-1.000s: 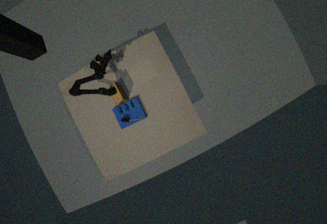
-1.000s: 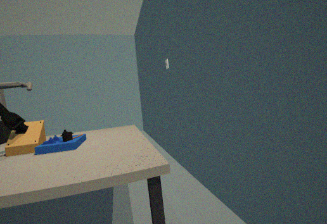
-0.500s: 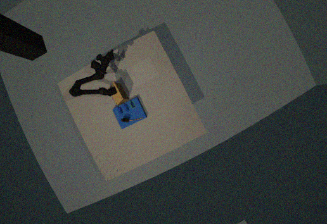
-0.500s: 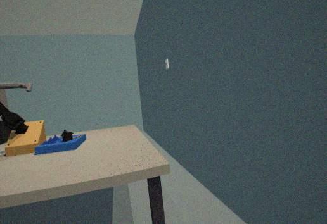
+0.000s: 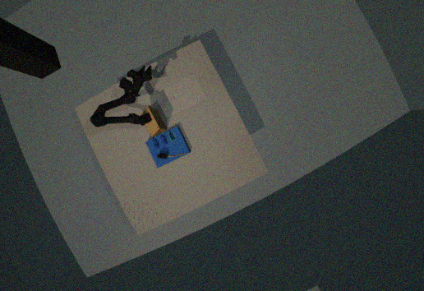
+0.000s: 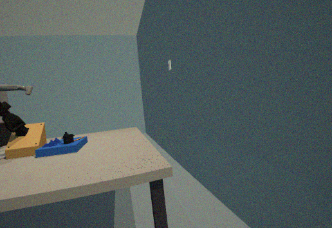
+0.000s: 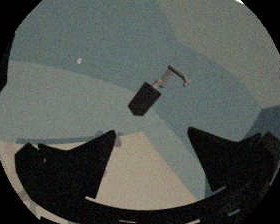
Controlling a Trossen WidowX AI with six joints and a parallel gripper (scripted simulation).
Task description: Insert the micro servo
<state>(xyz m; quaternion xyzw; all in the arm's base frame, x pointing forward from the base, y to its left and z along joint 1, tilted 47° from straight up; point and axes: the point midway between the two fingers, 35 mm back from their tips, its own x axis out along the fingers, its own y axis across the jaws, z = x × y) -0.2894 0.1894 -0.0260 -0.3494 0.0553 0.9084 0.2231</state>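
The blue robot deck is 61 cm ahead of my gripper tip, 16 cm to the right of it and 28 cm below it.
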